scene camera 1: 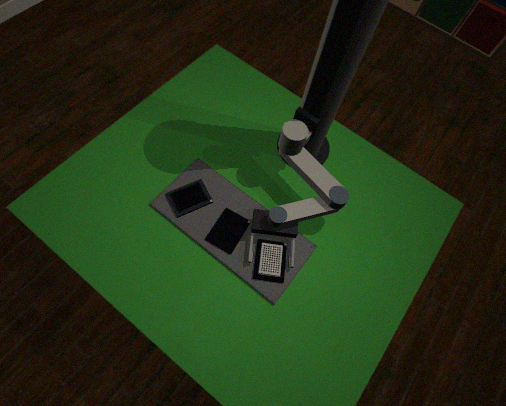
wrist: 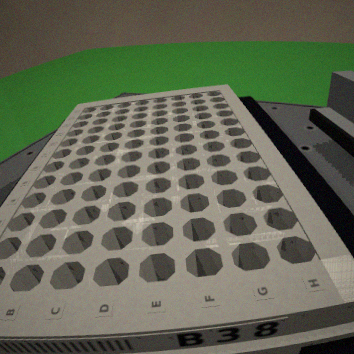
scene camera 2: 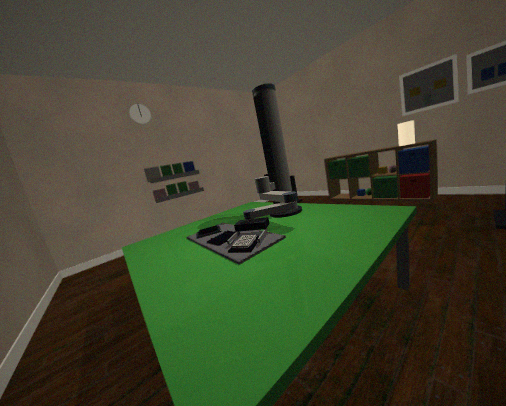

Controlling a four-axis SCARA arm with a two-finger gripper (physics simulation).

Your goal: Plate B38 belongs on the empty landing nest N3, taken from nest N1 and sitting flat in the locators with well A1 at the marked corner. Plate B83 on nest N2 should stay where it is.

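Note:
White plate B38 (scene camera 1: 271,259) (scene camera 2: 244,241) (wrist: 157,190) lies in a black nest (scene camera 1: 269,280) at the near right end of the grey board, and looks flat. Its label and row letters B to H show in the wrist view; the A1 corner is out of that view. My gripper (scene camera 1: 271,264) (scene camera 2: 244,242) is open, its fingers standing apart from the plate's two long sides. A flat black shape (scene camera 1: 228,230) (scene camera 2: 221,237) lies mid-board, and a thicker dark one with a rim (scene camera 1: 189,198) (scene camera 2: 208,231) at the far left. Nest numbers and plate B83's label are unreadable.
The grey board (scene camera 1: 200,167) (scene camera 2: 239,259) lies on the green table top (scene camera 1: 165,280) (scene camera 2: 280,290). The arm's dark column (scene camera 1: 340,60) (scene camera 2: 272,135) stands behind it, and the arm links reach over the board's back edge.

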